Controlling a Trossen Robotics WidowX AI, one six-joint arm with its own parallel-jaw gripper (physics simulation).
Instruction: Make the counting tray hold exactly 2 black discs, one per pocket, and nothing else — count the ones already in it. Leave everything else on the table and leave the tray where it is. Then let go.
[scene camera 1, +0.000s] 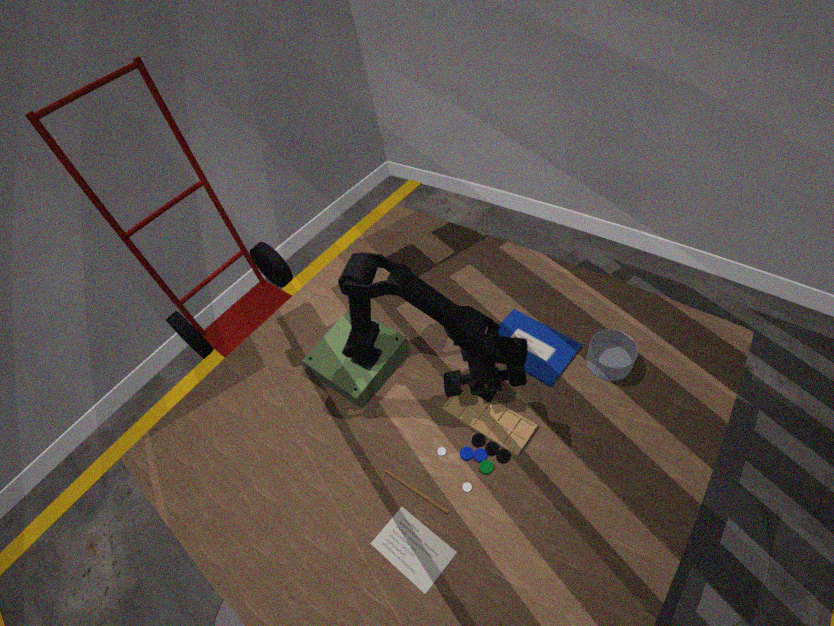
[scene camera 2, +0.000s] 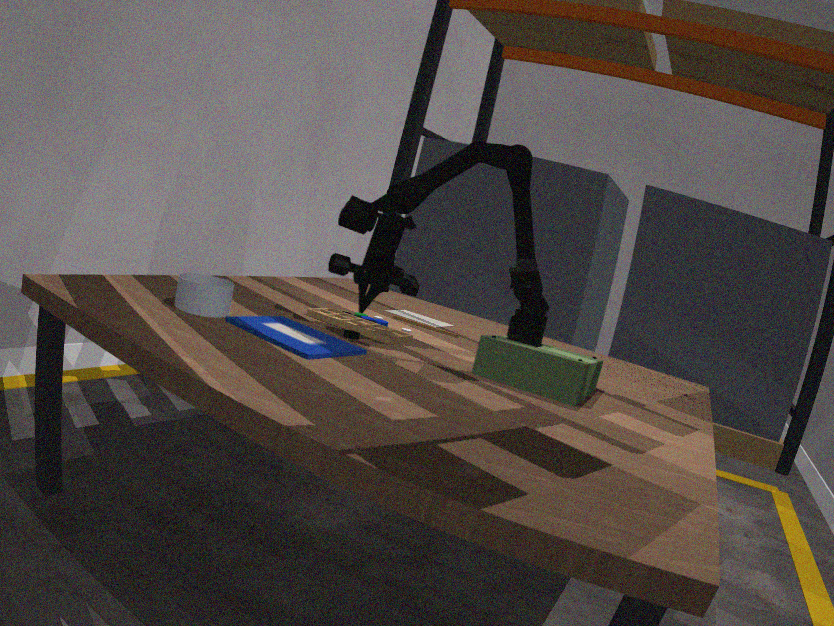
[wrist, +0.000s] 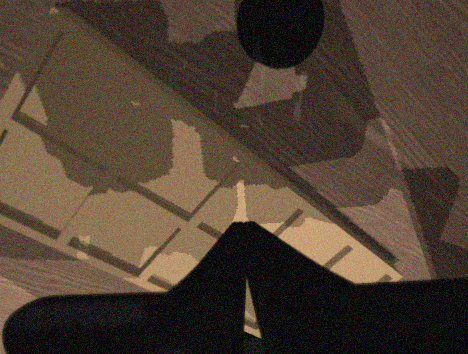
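Note:
The wooden counting tray (scene camera 1: 519, 434) (scene camera 2: 377, 330) (wrist: 165, 107) lies flat; the pockets that show hold no disc, and some are hidden by the gripper. My gripper (scene camera 1: 488, 396) (scene camera 2: 363, 309) (wrist: 243, 232) is shut and empty, its tips above the tray. One black disc (scene camera 2: 350, 334) (wrist: 280, 30) is outside the tray, past its long edge on the blue folder's side; I cannot tell whether it touches the table. In scene camera 1, three black discs (scene camera 1: 478, 440) (scene camera 1: 492, 448) (scene camera 1: 503, 456) lie beside the tray's opposite long edge.
Two blue discs (scene camera 1: 466, 453) (scene camera 1: 479, 454), a green disc (scene camera 1: 486, 466) and two white discs (scene camera 1: 441, 450) (scene camera 1: 466, 486) lie near the black ones. A blue folder (scene camera 1: 562, 362) (scene camera 2: 316, 350), clear round container (scene camera 1: 611, 355) (scene camera 2: 204, 296), thin stick (scene camera 1: 416, 491) and printed sheet (scene camera 1: 413, 549) are around.

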